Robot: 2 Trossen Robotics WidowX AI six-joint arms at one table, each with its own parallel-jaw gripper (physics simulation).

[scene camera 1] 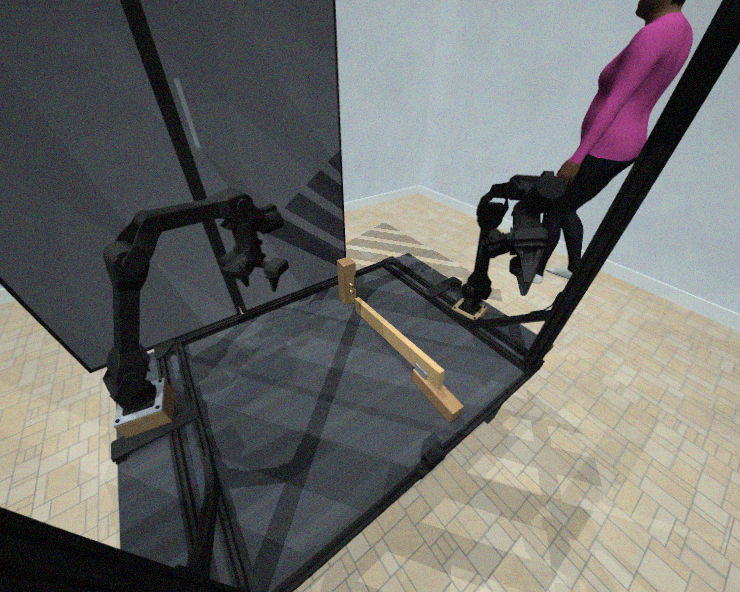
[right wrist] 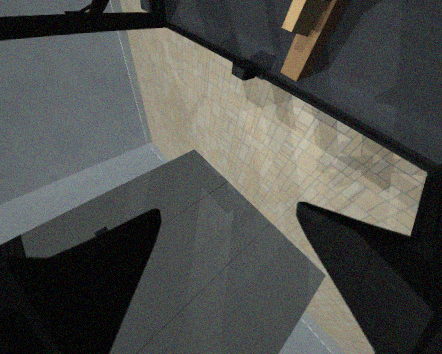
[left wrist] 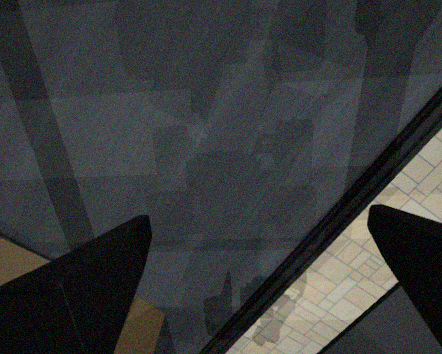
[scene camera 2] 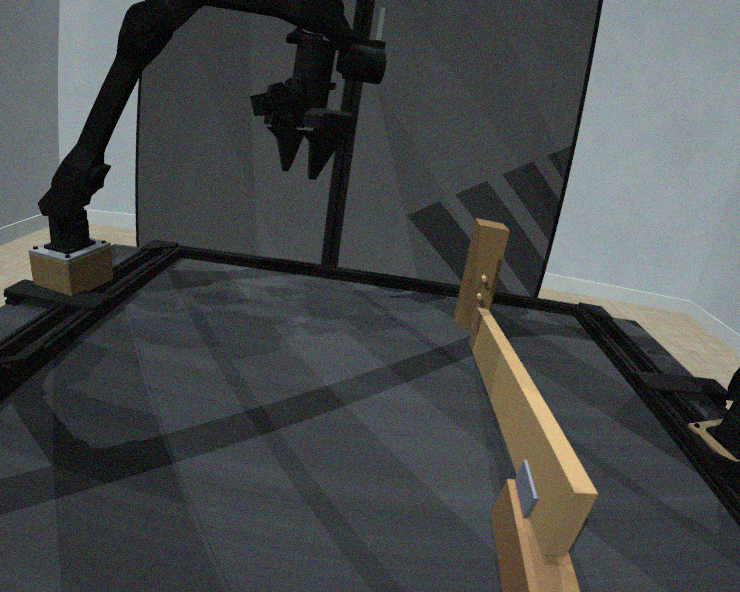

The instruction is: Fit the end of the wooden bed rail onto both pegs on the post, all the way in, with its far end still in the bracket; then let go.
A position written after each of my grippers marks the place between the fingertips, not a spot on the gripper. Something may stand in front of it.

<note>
My left gripper (scene camera 2: pixel 297 175) is open, with nothing in its grasp. My right gripper (scene camera 1: pixel 525 289) is open and holds nothing. Also in view: a wooden bed rail (scene camera 2: pixel 565 493) and a wooden post (scene camera 2: pixel 488 242).
The wooden bed rail also shows in scene camera 1 (scene camera 1: pixel 435 374). My left gripper also shows in scene camera 1 (scene camera 1: pixel 260 288) and in the left wrist view (left wrist: pixel 257 220). My right gripper is seen too in the right wrist view (right wrist: pixel 228 211).
</note>
